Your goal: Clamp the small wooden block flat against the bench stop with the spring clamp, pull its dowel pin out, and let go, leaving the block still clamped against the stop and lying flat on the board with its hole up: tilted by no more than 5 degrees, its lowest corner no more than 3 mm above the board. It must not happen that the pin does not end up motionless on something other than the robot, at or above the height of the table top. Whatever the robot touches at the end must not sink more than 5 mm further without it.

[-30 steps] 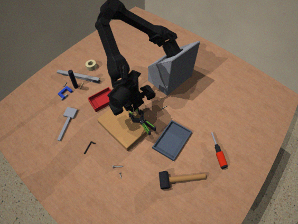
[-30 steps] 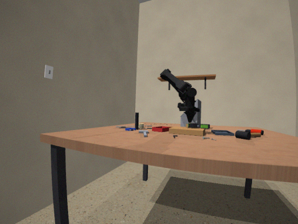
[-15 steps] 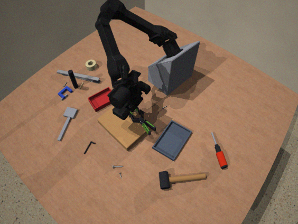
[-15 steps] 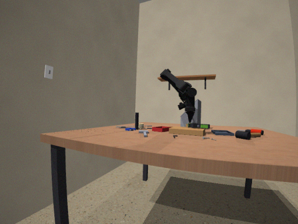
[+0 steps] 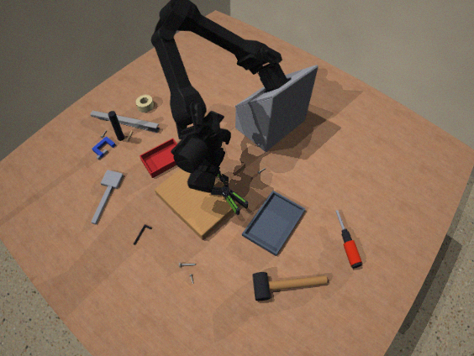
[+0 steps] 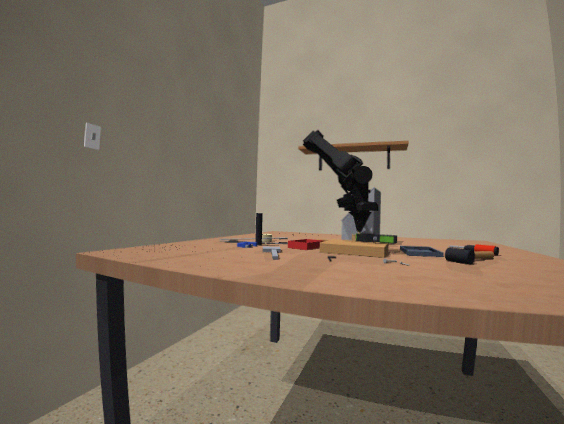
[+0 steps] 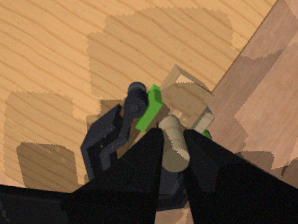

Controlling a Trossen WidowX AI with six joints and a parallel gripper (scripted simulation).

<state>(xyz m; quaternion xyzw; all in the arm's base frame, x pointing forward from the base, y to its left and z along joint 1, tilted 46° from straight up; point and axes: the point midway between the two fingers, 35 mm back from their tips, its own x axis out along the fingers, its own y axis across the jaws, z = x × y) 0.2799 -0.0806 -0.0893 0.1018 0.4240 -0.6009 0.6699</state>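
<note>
My gripper is now 4 cm above the dowel pin. Round my hand: small wooden block (6 cm below); wooden board (6 cm ahead, 9 cm below); bench stop (1 cm behind, 6 cm below).
</note>
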